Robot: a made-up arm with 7 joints. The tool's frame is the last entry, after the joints. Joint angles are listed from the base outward.
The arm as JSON. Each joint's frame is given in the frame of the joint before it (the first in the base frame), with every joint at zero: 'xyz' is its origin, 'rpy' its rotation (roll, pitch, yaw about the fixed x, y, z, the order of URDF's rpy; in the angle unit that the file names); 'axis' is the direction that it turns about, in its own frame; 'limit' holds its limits. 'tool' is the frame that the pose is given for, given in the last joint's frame.
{
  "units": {
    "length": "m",
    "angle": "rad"
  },
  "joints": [
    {
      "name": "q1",
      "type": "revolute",
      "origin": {
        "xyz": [
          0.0,
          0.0,
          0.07
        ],
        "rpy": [
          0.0,
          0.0,
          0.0
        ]
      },
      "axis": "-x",
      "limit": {
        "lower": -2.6,
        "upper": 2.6
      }
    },
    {
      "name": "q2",
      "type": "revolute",
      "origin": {
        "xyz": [
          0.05,
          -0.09,
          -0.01
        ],
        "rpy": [
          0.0,
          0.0,
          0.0
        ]
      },
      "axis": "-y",
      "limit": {
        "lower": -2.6,
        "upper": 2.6
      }
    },
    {
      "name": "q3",
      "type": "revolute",
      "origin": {
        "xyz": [
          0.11,
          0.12,
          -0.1
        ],
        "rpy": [
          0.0,
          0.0,
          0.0
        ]
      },
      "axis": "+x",
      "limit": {
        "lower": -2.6,
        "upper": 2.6
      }
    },
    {
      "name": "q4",
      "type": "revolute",
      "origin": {
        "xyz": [
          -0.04,
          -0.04,
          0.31
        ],
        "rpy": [
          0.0,
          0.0,
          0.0
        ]
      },
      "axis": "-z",
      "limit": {
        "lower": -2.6,
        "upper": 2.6
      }
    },
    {
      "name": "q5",
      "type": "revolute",
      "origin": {
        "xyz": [
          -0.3,
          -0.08,
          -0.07
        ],
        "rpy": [
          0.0,
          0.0,
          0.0
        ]
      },
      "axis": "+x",
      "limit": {
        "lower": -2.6,
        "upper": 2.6
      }
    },
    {
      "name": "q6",
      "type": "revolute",
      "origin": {
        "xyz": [
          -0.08,
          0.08,
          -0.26
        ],
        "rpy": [
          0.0,
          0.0,
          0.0
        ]
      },
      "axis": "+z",
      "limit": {
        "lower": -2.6,
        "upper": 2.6
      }
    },
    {
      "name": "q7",
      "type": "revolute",
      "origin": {
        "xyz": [
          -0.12,
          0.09,
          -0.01
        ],
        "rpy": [
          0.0,
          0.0,
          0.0
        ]
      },
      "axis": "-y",
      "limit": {
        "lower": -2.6,
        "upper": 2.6
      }
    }
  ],
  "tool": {
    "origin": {
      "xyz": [
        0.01,
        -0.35,
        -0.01
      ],
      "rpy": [
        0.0,
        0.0,
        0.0
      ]
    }
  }
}
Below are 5 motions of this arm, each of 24 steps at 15 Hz.
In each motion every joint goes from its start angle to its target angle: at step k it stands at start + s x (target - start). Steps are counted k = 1, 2, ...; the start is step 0. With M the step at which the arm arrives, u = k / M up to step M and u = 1 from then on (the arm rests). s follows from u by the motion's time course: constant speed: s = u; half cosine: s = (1 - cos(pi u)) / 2; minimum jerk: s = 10 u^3 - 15 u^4 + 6 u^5.
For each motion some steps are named. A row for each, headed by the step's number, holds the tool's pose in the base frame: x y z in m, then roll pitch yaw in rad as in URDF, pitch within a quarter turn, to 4 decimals.
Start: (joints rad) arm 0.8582 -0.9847 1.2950 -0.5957 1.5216 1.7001 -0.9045
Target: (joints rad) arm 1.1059 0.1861 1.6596 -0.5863 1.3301 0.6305 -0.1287
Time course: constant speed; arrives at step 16
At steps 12, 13, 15, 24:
12: -0.1909 -0.1025 -0.0033 1.5165 -1.1575 0.6744
13: -0.1936 -0.1240 -0.0266 1.5758 -1.1260 0.6769
15: -0.1906 -0.1719 -0.0706 1.6613 -1.0492 0.7072
24: -0.1847 -0.1977 -0.0910 1.6902 -1.0050 0.7320

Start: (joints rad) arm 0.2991 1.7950 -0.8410 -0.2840 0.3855 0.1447 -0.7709
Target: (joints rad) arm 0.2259 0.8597 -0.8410 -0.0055 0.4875 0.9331 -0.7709
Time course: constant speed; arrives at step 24
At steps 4, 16, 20, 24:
4: 0.0215 -0.3195 -0.1679 -0.9696 -0.6426 0.1974
16: -0.0235 -0.2323 -0.1040 -1.0723 -0.0710 0.2099
20: -0.0239 -0.2003 -0.0867 -1.0900 0.1176 0.2268
24: -0.0191 -0.1673 -0.0736 -1.0965 0.3040 0.2543

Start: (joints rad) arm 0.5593 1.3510 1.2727 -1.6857 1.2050 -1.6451 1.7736
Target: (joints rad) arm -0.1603 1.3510 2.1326 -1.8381 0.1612 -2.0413 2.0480
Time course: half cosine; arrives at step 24
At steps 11, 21, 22, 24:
11: 0.8097 -0.2065 -0.1665 2.8982 -0.6697 -1.5628
21: 0.7118 0.3408 -0.0839 2.7811 0.4673 -1.2280
22: 0.7021 0.3575 -0.0702 2.7805 0.5104 -1.2099
24: 0.6939 0.3706 -0.0585 2.7805 0.5452 -1.1945

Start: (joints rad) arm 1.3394 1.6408 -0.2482 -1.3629 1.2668 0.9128 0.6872
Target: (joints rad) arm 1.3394 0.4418 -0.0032 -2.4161 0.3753 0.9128 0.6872
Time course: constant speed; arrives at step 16
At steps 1, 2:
1: 0.0973 -0.1388 0.2684 0.6165 0.4883 2.4434
2: 0.1054 -0.1180 0.2869 0.6981 0.5214 2.4511

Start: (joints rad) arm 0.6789 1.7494 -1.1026 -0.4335 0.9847 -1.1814 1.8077
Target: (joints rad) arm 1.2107 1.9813 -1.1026 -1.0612 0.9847 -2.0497 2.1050
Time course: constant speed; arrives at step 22
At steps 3, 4, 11, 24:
3: 0.0178 -0.3461 -0.4739 2.8400 0.2206 2.7858
4: 0.0083 -0.3580 -0.4678 2.8372 0.2350 2.7672
11: -0.0541 -0.4294 -0.4131 2.8054 0.3601 2.6277
24: -0.1284 -0.4958 -0.3003 2.6741 0.6317 2.3727

